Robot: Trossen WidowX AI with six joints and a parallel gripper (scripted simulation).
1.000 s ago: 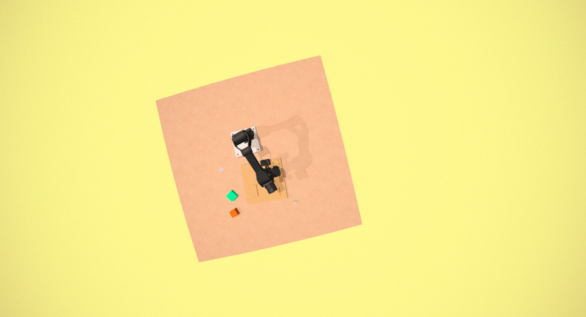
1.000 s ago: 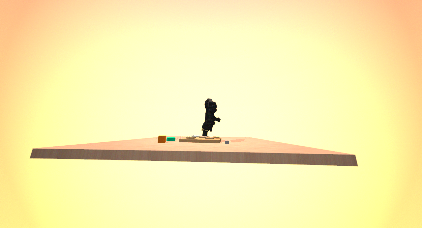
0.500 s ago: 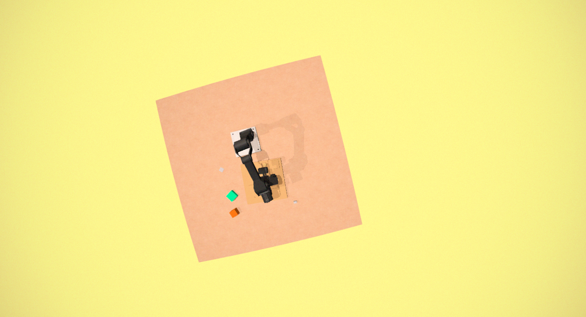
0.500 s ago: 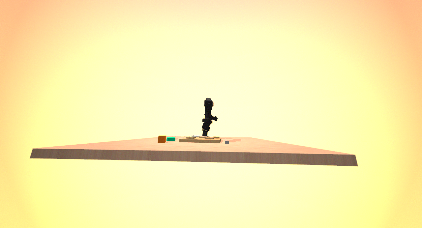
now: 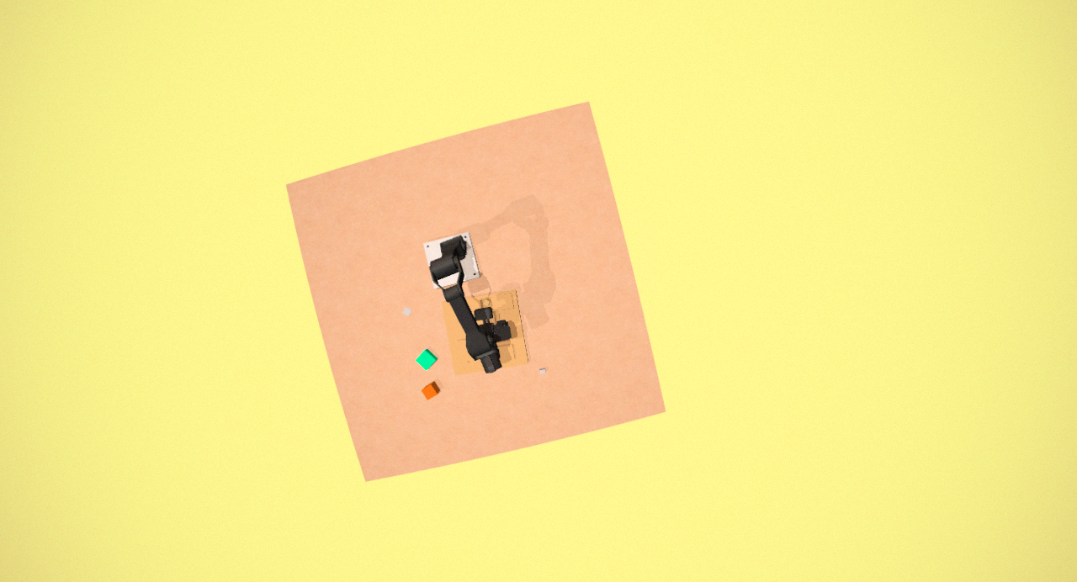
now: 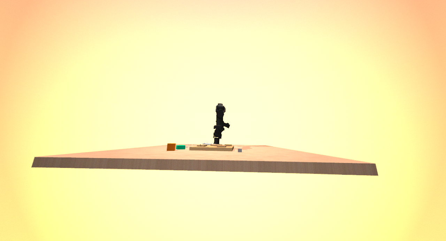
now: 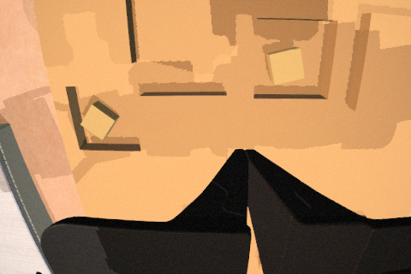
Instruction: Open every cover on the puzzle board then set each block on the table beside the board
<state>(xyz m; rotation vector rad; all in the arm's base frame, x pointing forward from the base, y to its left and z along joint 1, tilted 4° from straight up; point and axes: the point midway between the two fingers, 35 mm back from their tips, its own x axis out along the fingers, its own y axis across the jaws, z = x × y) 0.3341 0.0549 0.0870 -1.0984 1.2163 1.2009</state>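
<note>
My gripper tip is 60 mm above the tan puzzle board, 30 mm to the left of it and 10 mm short of it. Round my gripper tip: grey cube (220 mm ahead, 150 mm to the left, 70 mm below); green block (290 mm to the right, 70 mm below, 60 mm ahead); orange block (300 mm to the right, 190 mm ahead, 60 mm below).
</note>
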